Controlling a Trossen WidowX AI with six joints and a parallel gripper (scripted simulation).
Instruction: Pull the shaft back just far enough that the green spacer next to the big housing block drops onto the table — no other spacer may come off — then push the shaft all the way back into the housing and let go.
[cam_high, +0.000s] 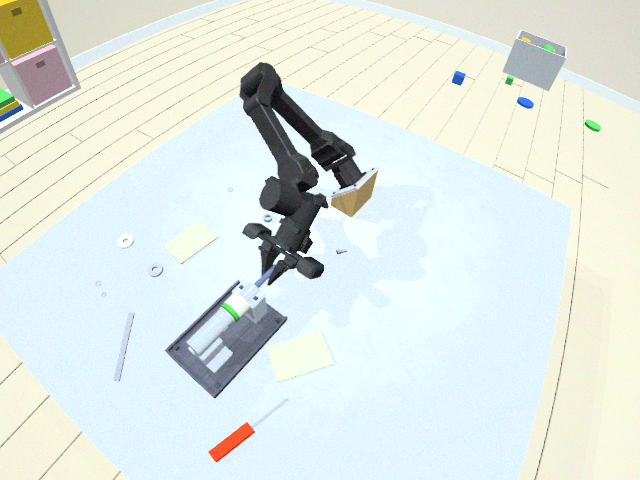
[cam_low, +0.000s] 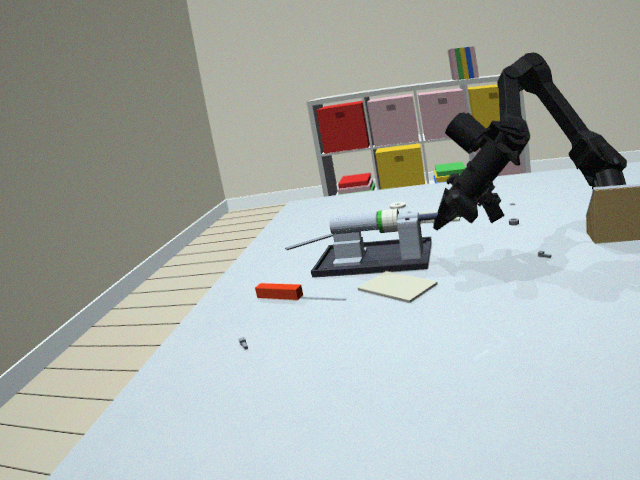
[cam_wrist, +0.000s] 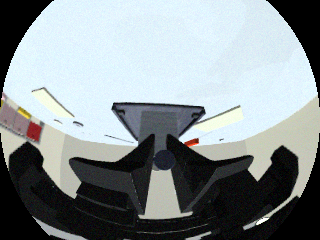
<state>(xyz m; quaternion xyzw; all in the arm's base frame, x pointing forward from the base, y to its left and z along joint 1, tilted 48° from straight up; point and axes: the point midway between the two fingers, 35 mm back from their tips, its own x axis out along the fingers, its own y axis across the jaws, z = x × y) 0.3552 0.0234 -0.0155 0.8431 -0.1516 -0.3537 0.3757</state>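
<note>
Right now my gripper tip is 8 cm short of the white spacer and 2 cm below it. From my gripper tip the other things lie so: green spacer 11 cm ahead, 2 cm above; red-handled screwdriver 24 cm ahead, 17 cm to the left, 5 cm below; grey-blue shaft 4 cm ahead, 2 cm above.
</note>
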